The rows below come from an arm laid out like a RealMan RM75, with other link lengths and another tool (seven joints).
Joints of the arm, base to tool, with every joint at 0 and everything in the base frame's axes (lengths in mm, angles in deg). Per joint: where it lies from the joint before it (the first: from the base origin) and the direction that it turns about. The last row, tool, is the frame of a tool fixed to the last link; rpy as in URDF.
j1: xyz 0 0 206.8 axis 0 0 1
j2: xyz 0 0 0 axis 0 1 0
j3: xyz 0 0 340.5 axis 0 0 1
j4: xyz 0 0 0 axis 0 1 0
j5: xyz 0 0 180.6 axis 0 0 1
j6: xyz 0 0 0 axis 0 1 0
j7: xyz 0 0 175.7 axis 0 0 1
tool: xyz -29 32 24 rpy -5.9 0 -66.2
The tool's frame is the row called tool.
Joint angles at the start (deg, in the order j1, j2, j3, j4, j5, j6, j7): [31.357 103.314 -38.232 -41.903 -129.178 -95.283 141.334]
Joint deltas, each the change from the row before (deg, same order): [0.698 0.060 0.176 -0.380 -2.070 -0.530 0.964]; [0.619 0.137 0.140 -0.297 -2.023 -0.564 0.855]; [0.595 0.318 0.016 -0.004 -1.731 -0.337 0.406]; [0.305 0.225 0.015 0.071 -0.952 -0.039 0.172]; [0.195 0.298 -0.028 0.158 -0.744 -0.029 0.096]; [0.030 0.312 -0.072 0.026 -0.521 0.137 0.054]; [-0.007 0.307 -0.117 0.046 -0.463 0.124 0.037]
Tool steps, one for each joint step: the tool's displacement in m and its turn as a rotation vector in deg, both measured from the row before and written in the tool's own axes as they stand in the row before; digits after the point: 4 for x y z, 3 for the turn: [0.0002 -0.0007 0.0021 -0.784 1.567 0.452]; [0.0007 0.0002 0.0027 -0.880 1.507 0.498]; [0.0002 0.0011 0.0047 -0.967 1.226 0.223]; [0.0004 0.0005 0.0030 -0.464 0.662 0.153]; [0.0005 0.0013 0.0037 -0.547 0.451 0.188]; [0.0010 0.0011 0.0032 -0.281 0.364 0.161]; [0.0012 0.0014 0.0032 -0.319 0.343 0.162]
